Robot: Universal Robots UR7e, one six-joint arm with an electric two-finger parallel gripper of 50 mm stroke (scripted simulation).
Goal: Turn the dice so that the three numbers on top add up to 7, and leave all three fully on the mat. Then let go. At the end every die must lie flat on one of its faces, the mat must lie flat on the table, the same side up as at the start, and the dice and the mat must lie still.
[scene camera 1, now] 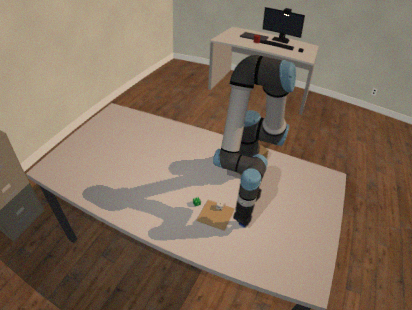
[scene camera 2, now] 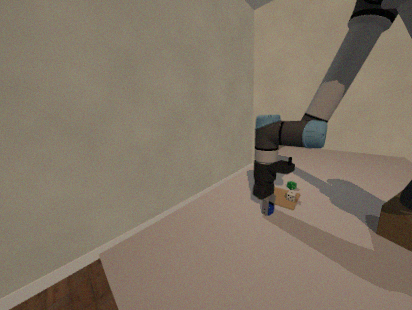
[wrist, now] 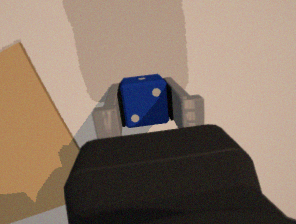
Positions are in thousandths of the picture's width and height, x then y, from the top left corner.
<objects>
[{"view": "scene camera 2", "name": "my gripper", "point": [649,685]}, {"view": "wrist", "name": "my gripper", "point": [481,422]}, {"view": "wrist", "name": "blue die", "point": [488,440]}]
</objects>
